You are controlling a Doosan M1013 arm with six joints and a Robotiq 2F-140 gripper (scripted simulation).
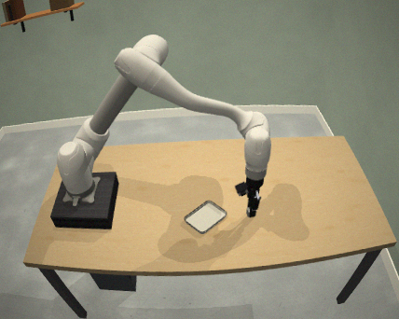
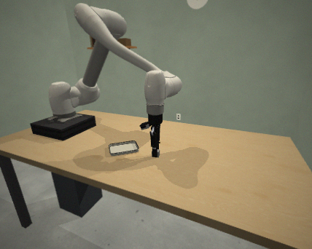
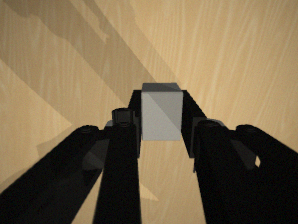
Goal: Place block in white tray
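Now: hand 21 cm past the white tray, 2 cm to the left of it and 2 cm above it. From my hand the other things lie so: grey block 2 cm below.
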